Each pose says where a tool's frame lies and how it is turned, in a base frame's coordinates. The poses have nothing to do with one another.
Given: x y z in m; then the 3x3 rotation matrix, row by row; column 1 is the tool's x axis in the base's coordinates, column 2 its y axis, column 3 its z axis. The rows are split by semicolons.
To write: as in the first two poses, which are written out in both.
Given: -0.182 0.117 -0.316; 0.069 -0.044 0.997; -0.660 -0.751 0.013; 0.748 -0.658 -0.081
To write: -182 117 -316; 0.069 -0.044 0.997; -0.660 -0.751 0.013; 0.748 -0.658 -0.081
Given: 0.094 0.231 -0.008; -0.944 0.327 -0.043; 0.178 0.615 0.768; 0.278 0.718 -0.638
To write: 94 231 -8; -0.944 0.327 -0.043; 0.178 0.615 0.768; 0.278 0.718 -0.638
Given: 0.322 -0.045 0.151; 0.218 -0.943 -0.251; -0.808 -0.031 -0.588; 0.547 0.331 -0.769
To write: 322 -45 151; 0.218 -0.943 -0.251; -0.808 -0.031 -0.588; 0.547 0.331 -0.769
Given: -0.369 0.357 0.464; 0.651 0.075 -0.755; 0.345 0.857 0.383; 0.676 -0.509 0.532
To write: -369 357 464; 0.651 0.075 -0.755; 0.345 0.857 0.383; 0.676 -0.509 0.532
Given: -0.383 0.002 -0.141; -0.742 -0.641 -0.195; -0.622 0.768 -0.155; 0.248 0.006 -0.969
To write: -383 2 -141; -0.742 -0.641 -0.195; -0.622 0.768 -0.155; 0.248 0.006 -0.969
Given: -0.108 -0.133 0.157; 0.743 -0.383 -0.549; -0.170 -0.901 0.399; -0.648 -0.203 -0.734
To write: -108 -133 157; 0.743 -0.383 -0.549; -0.170 -0.901 0.399; -0.648 -0.203 -0.734
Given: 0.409 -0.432 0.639; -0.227 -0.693 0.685; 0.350 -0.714 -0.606; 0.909 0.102 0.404
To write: 409 -432 639; -0.227 -0.693 0.685; 0.350 -0.714 -0.606; 0.909 0.102 0.404
